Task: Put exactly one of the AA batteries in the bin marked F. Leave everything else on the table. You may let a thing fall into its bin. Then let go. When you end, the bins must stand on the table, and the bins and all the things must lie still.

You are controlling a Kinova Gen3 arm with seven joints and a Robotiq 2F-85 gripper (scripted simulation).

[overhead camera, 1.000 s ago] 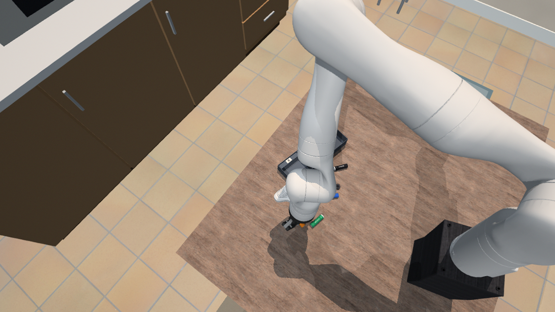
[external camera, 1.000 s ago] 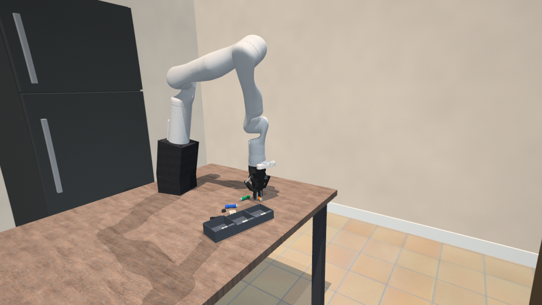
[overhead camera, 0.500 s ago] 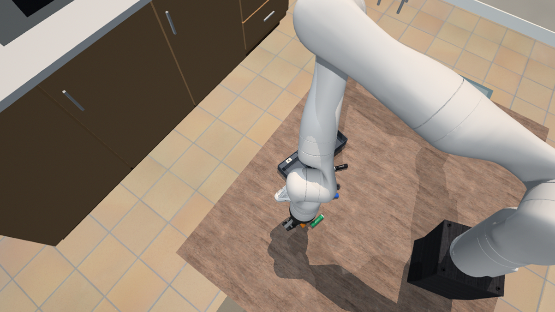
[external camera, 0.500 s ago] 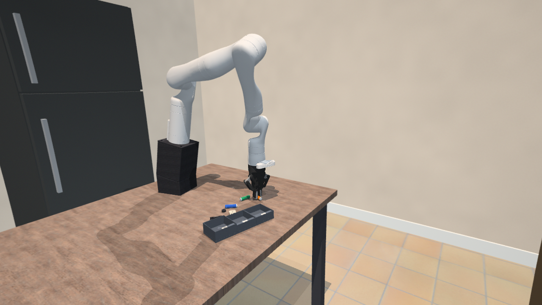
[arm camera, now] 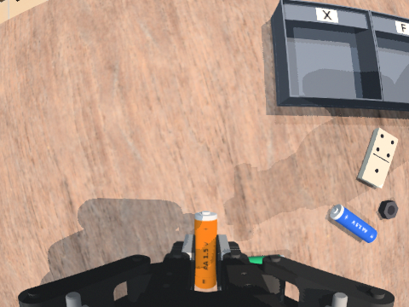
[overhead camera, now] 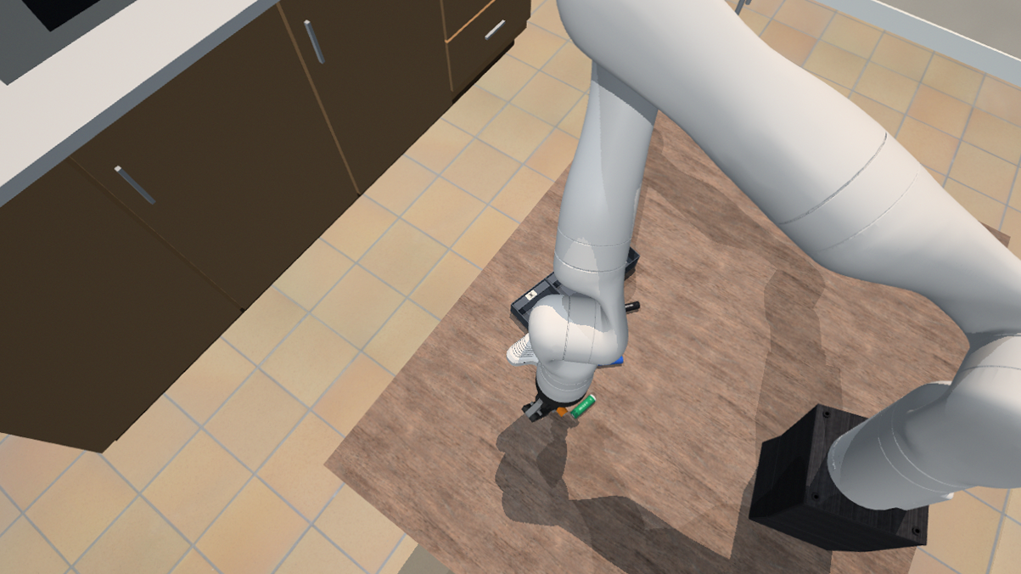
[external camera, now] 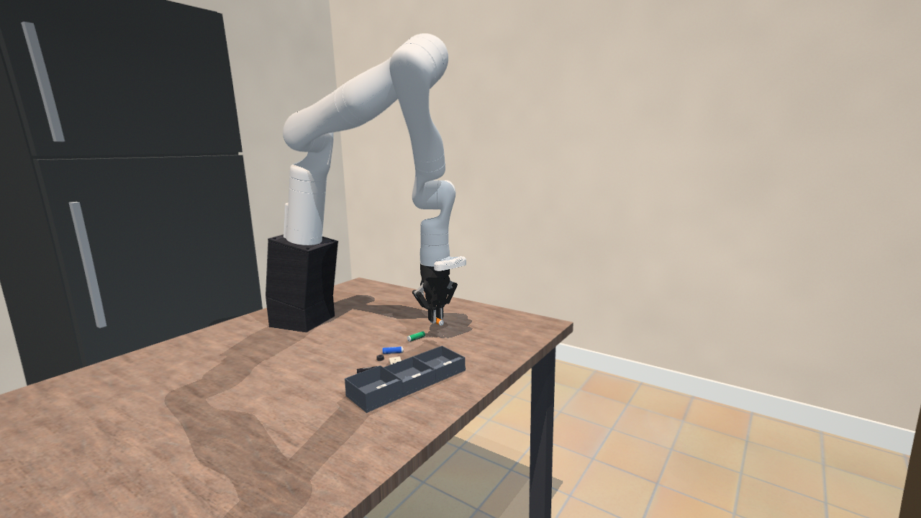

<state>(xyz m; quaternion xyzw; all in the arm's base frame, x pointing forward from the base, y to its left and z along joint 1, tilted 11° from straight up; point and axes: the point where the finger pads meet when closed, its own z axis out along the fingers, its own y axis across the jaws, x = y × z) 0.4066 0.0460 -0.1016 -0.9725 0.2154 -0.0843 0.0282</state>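
Right now the dark bin row is 230 mm to the right of my hand, 60 mm ahead of it and 50 mm below it. Also, from my hand: orange AA battery 20 mm below; green battery 60 mm below, 50 mm behind, 30 mm to the right; blue battery 120 mm to the right, 60 mm below, 60 mm behind.
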